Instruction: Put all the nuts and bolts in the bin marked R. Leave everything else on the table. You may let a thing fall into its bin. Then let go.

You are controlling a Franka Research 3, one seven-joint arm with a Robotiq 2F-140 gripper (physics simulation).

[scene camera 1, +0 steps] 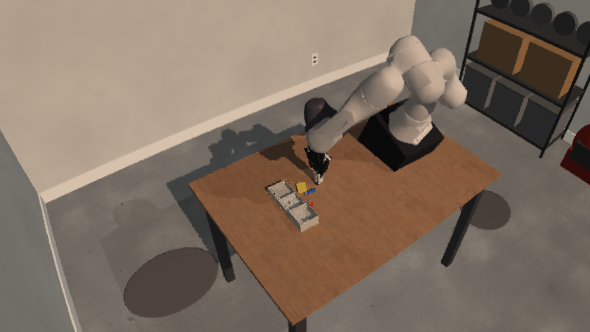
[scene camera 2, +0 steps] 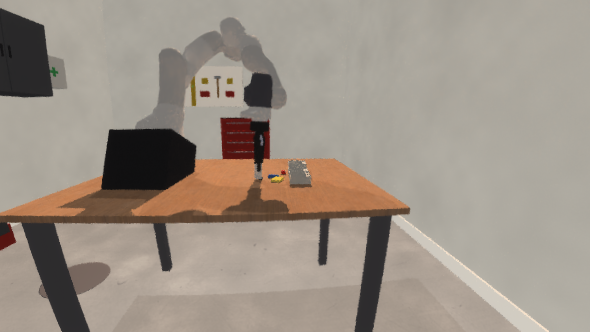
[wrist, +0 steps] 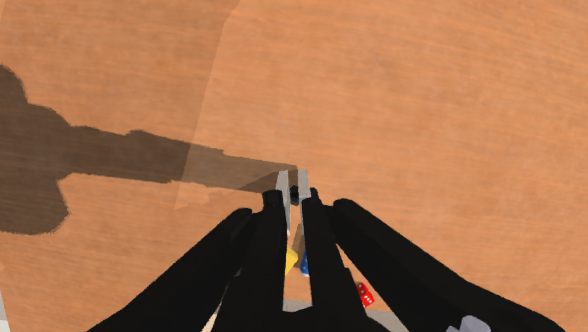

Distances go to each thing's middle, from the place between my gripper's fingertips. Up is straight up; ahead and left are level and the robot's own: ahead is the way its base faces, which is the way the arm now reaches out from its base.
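Hand 20 mm below the grey three-compartment bin tray (scene camera 1: 301, 214), 180 mm short of it, 50 mm to the right of it.
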